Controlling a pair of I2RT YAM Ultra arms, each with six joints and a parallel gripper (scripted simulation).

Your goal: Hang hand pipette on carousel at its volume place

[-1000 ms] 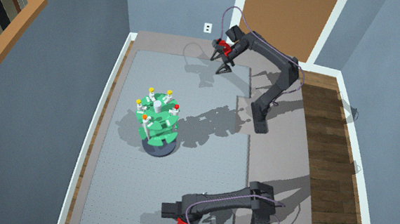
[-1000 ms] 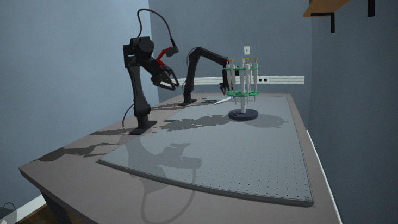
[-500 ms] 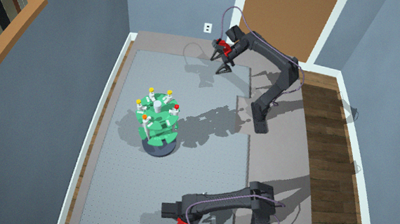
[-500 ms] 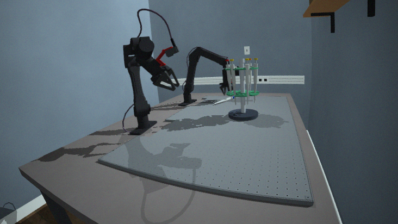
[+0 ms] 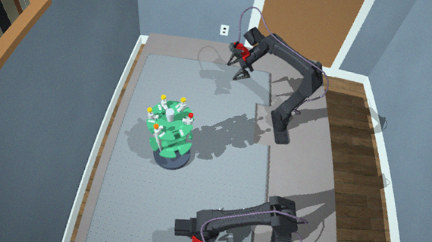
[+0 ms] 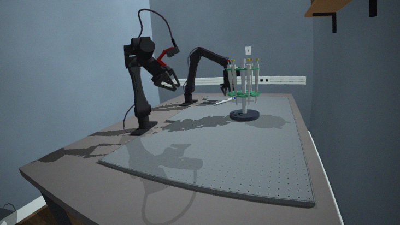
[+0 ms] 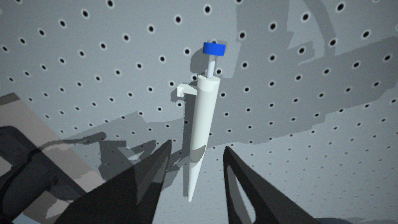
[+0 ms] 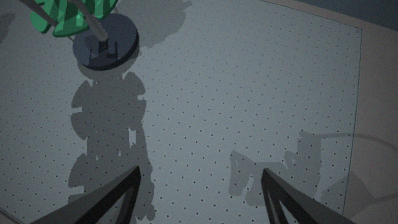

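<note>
The white hand pipette lies 40 mm below my left hand, 20 mm to the right of it and 20 mm behind it.
</note>
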